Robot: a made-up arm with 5 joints.
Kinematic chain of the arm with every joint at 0, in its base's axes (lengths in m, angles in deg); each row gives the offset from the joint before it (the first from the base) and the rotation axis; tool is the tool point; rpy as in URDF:
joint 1: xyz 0.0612 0 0.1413 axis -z
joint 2: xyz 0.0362 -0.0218 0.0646 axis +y
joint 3: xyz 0.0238 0 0.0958 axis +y
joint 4: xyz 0.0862 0 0.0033 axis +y
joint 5: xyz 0.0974 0.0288 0 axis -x
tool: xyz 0 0 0 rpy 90 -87.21 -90
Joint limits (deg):
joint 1: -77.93..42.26
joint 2: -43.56..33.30
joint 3: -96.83..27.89
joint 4: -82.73..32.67
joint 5: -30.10..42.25
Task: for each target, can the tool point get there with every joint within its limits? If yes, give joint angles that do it. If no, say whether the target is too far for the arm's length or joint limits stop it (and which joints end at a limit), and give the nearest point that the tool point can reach.
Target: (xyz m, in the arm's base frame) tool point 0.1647 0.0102 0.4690
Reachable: yes | joints -1.77 14.11 -78.93 -32.57 -9.72
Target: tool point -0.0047 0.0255 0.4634
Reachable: yes | joints 15.48 -36.19 -86.42 20.79 9.49
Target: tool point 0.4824 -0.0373 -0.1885
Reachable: no: too far | nearest point 0.2725 -0.0187 0.1211 | short by 0.374 m
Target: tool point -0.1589 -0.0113 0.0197
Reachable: no: joint limits stop it (at a limit: joint 2, joint 3, joint 4) | nearest point -0.0909 -0.0078 0.2776 | short by 0.267 m
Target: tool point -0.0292 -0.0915 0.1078
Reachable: no: joint limits stop it (at a limit: joint 2, joint 3, joint 4) | nearest point -0.0459 -0.1084 0.2776 | short by 0.171 m
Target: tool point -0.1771 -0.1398 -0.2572
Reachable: no: too far | nearest point 0.1744 -0.0934 0.1018 | short by 0.505 m
